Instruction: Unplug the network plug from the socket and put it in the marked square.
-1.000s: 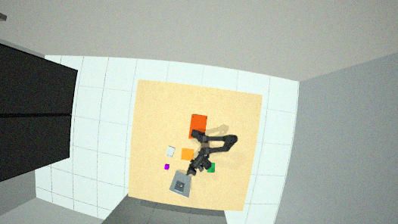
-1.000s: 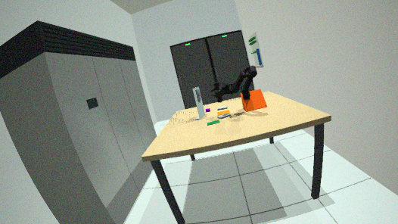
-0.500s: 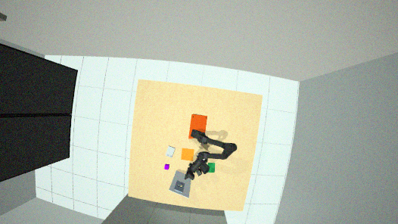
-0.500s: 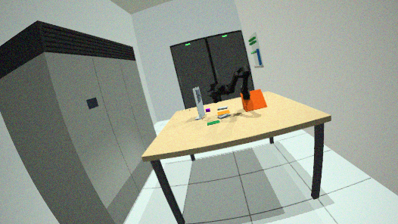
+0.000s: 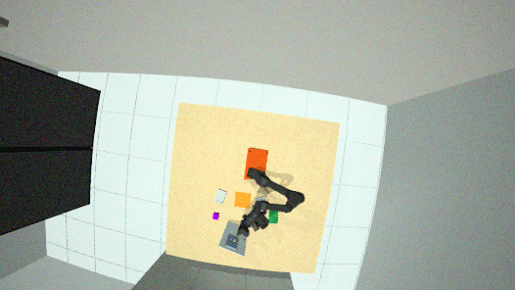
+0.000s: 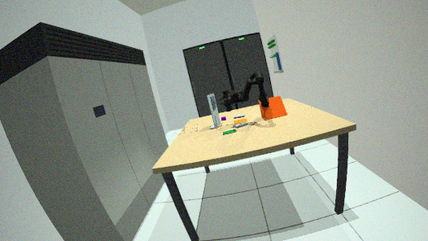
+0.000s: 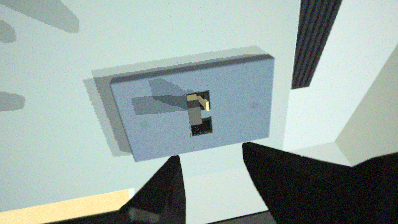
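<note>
The plug is 60 mm ahead of my gripper tip and 10 mm to the right of it. Round my gripper tip: green patch (240 mm to the left, 220 mm below, 70 mm behind); then grey upright panel (80 mm below, 80 mm ahead, 20 mm to the right); then yellow-orange marked square (220 mm below, 140 mm behind, 30 mm to the right).
</note>
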